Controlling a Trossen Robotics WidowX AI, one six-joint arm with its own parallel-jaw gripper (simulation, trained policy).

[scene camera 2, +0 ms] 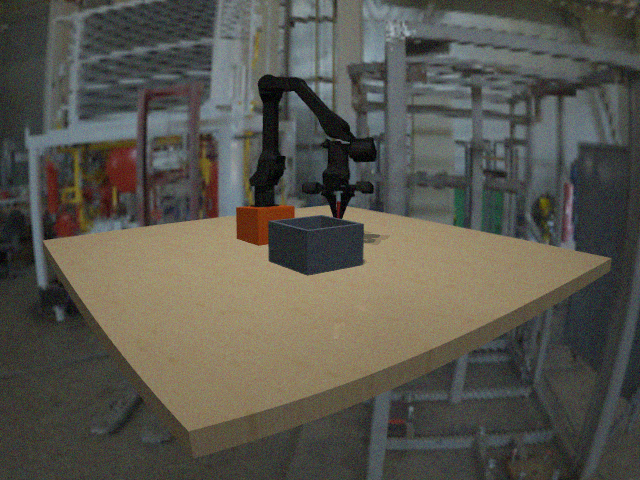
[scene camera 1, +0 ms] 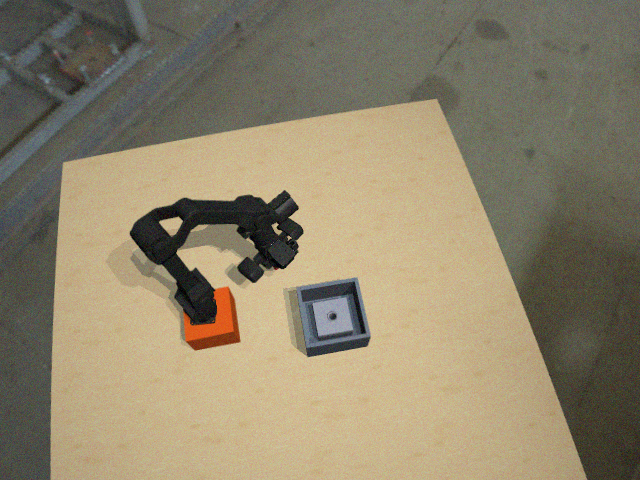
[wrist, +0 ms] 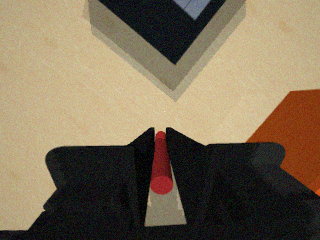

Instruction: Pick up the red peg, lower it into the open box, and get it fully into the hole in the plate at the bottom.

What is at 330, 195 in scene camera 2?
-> The gripper.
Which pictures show the plate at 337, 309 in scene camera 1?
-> Scene camera 1 only.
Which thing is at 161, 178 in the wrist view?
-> A red peg.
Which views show the gripper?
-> Scene camera 2, scene camera 1 and the wrist view: all of them.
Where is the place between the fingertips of the gripper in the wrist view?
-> At 160, 131
